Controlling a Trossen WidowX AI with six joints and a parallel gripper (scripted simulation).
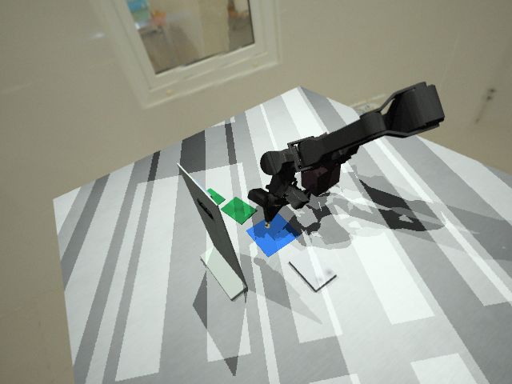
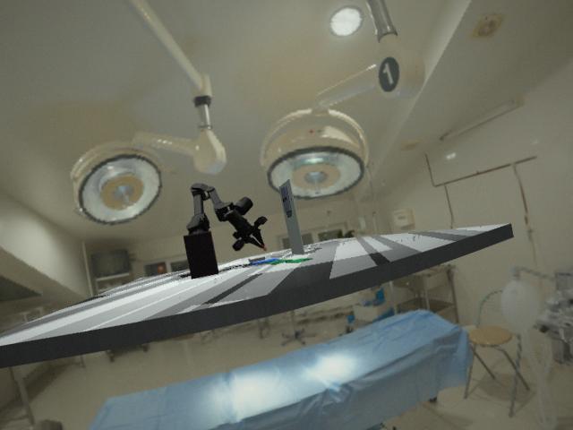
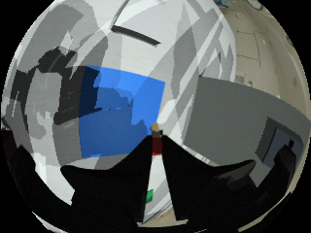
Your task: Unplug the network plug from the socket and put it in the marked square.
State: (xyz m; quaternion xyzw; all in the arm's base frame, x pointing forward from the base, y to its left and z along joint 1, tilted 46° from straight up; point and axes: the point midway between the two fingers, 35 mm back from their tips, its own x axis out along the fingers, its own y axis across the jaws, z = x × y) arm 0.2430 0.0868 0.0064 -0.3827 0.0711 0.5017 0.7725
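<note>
The blue square is 1 cm behind my gripper tip and 6 cm below it. Round my gripper tip: flat grey plate (3 cm behind, 16 cm to the left, 6 cm below); grey upright panel (16 cm ahead, 3 cm to the left, 9 cm above); network plug (right at my gripper tip).
</note>
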